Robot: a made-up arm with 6 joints.
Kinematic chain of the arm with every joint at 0, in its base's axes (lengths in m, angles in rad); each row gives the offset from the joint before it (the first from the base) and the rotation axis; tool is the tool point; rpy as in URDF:
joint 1: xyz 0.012 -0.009 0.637 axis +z
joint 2: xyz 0.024 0 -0.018 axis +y
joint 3: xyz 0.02 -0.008 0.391 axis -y
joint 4: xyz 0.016 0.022 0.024 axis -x
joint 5: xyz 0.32 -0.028 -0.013 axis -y
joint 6: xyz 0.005 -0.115 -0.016 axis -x
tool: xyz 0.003 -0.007 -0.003 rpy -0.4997 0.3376 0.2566
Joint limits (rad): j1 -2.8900..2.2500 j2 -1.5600..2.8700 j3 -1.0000..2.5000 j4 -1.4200..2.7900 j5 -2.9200..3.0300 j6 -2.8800..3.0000
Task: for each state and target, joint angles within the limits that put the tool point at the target. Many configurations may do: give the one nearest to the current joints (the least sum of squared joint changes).
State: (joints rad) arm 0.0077 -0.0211 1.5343 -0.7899 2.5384 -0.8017
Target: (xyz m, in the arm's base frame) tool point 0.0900 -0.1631 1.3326
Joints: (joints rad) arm -0.4017 -0.0820 1.2818 -0.6171 2.6397 -0.7845
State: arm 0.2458 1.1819 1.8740 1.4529 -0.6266 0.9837
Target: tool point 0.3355 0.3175 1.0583
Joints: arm 0.7972 1.3539 2.3124 1.6373 -0.6605 0.9800
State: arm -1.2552 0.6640 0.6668 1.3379 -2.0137 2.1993
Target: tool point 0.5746 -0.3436 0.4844
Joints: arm -0.5004 1.2071 -0.0336 1.4184 -2.0249 2.2195
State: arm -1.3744 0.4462 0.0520 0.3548 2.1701 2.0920
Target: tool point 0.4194 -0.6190 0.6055
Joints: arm -0.8499 1.2038 0.4935 0.6924 2.1159 2.0810
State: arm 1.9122 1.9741 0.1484 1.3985 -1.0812 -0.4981
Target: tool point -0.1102 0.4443 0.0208
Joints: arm 1.8783 2.2773 0.6730 1.5553 -0.9224 -0.4330
